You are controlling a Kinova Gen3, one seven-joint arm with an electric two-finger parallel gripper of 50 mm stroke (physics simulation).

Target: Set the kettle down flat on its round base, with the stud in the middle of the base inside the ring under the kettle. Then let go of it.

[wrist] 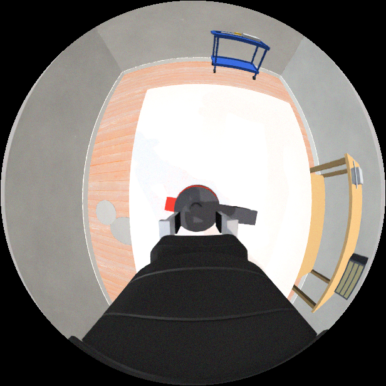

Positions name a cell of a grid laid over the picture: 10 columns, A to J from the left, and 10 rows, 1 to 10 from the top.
I see my gripper (F6) and a kettle (F6).
